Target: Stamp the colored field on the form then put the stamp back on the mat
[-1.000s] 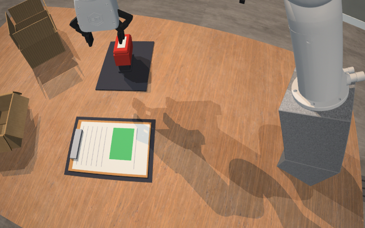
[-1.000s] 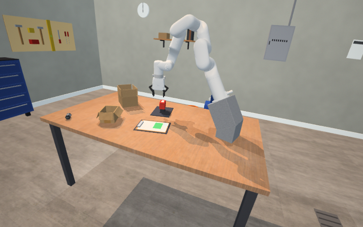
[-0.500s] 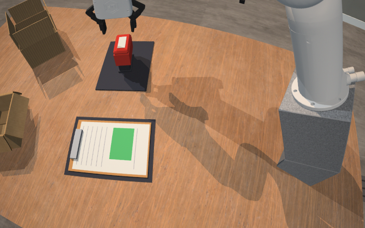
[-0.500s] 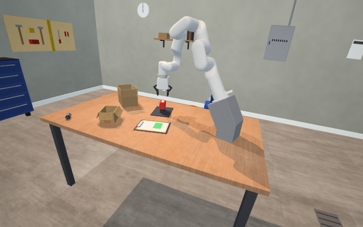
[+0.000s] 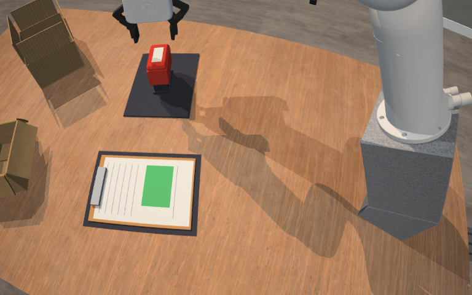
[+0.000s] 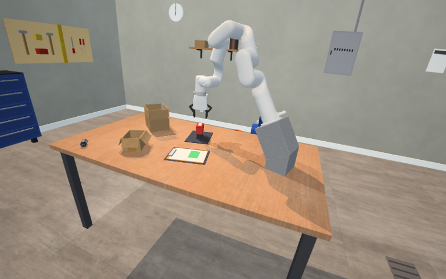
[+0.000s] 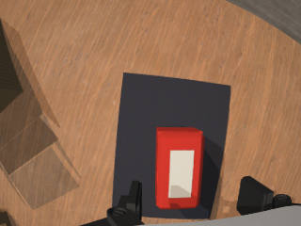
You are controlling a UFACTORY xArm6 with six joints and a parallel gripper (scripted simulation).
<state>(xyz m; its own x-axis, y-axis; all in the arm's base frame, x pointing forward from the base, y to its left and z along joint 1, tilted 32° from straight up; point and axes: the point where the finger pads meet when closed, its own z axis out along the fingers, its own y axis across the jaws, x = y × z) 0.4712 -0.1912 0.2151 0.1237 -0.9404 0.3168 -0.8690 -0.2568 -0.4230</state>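
The red stamp lies 12 cm below my hand. From my hand the other things lie so: clipboard: 30 cm to the left, 16 cm below; dark mat: 17 cm below; small dark object: 68 cm ahead, 37 cm to the left, 15 cm below.
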